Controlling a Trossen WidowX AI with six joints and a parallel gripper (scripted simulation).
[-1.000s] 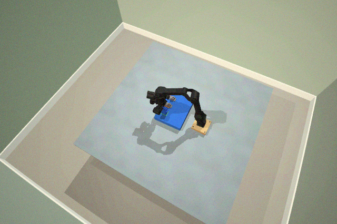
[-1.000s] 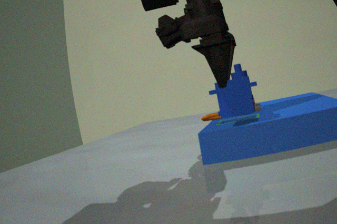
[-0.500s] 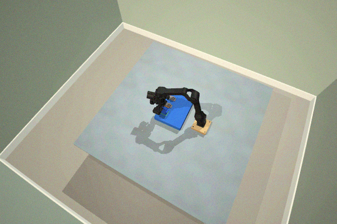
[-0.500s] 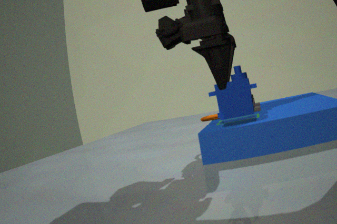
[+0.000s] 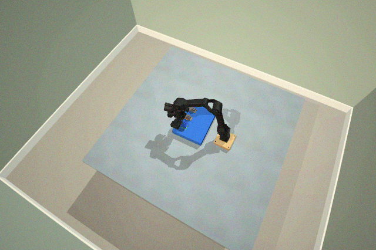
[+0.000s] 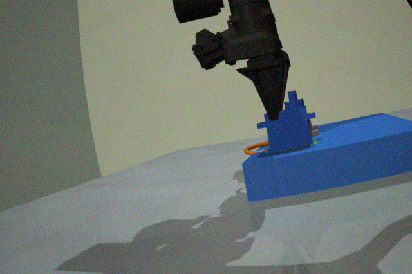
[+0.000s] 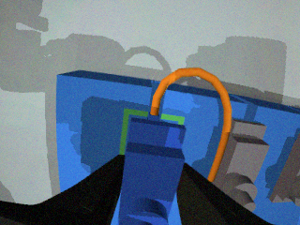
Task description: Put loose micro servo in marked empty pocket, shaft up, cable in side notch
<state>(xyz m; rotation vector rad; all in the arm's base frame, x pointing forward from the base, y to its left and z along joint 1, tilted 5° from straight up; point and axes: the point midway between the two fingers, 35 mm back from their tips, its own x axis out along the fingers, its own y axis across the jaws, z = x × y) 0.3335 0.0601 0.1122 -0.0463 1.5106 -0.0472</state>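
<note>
Now: the blue deck 120 mm behind my gripper tip, 80 mm to the right of it and 60 mm below it.
</note>
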